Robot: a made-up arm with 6 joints. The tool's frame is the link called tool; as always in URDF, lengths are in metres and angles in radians.
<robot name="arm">
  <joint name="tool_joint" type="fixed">
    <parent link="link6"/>
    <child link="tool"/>
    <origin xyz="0.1 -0.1 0.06" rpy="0 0 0"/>
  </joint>
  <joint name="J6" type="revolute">
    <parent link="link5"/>
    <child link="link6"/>
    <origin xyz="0.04 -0.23 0.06" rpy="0 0 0"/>
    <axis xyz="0 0 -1"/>
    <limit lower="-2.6" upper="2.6"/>
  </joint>
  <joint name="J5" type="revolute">
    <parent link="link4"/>
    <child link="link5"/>
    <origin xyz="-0.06 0.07 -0.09" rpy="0 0 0"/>
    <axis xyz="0 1 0"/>
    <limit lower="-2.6" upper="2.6"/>
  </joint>
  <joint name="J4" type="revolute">
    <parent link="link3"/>
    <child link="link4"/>
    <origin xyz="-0.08 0.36 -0.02" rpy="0 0 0"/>
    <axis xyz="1 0 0"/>
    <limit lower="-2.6" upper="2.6"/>
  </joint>
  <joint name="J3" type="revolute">
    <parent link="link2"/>
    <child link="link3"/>
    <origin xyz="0.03 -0.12 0.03" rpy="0 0 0"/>
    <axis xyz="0 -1 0"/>
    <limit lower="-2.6" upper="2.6"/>
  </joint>
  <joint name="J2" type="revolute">
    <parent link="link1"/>
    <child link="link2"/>
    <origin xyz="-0.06 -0.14 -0.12" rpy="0 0 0"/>
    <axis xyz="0 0 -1"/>
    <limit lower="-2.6" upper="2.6"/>
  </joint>
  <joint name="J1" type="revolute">
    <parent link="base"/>
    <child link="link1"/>
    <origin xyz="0 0 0.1" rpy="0 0 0"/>
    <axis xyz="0 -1 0"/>
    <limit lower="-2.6" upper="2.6"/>
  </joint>
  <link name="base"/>
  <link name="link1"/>
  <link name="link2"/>
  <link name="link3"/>
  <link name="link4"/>
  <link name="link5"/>
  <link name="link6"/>
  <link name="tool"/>
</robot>
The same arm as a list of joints. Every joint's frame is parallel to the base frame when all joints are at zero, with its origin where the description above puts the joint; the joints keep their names.
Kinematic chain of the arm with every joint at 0, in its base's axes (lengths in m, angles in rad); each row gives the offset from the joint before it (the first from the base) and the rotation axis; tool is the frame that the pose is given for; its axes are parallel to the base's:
J1: xyz 0.0000 0.0000 0.1000 axis -y
J2: xyz -0.0600 -0.1400 -0.1200 axis -z
J3: xyz 0.0300 -0.1200 0.0300 axis -y
J4: xyz -0.0800 0.3600 -0.0200 axis +x
J5: xyz -0.0600 0.0700 -0.0900 axis +y
J6: xyz 0.0400 -0.2300 0.0600 axis -z
tool: xyz 0.1000 -0.1000 0.0600
Joint limits (rad, base to tool): -2.6000..2.6000 -2.6000..2.6000 -2.6000..2.6000 -2.6000..2.6000 -2.6000..2.6000 -2.6000..2.6000

